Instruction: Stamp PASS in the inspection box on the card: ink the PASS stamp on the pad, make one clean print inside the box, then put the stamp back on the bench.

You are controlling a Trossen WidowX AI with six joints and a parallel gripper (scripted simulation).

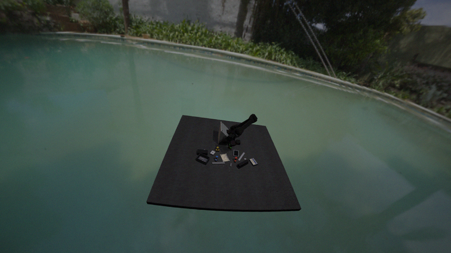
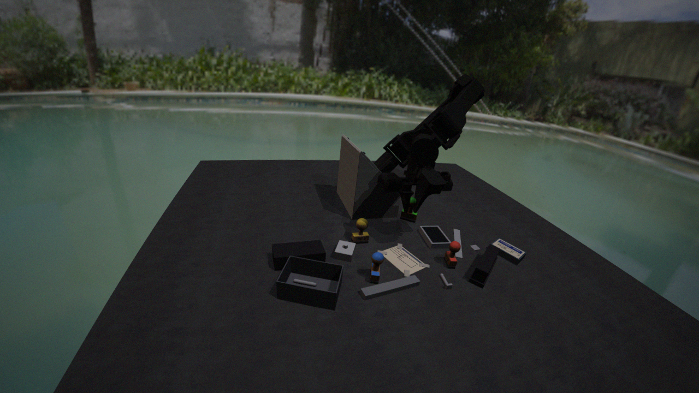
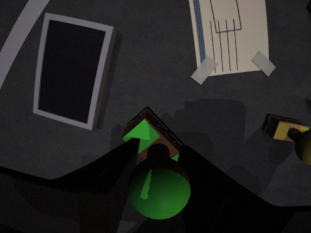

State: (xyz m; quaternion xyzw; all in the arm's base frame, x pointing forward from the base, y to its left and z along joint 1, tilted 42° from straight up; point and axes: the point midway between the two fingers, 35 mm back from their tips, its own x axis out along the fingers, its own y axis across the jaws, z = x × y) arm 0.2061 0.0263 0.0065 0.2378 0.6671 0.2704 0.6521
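Right now the ink pad is 2 cm ahead of my gripper tip, 8 cm to the left of it and 7 cm below it. Also, from my gripper tip: cream card 9 cm ahead, 4 cm to the right, 8 cm below; yellow stamp 1 cm ahead, 13 cm to the right, 6 cm below; green stamp right at my gripper tip.
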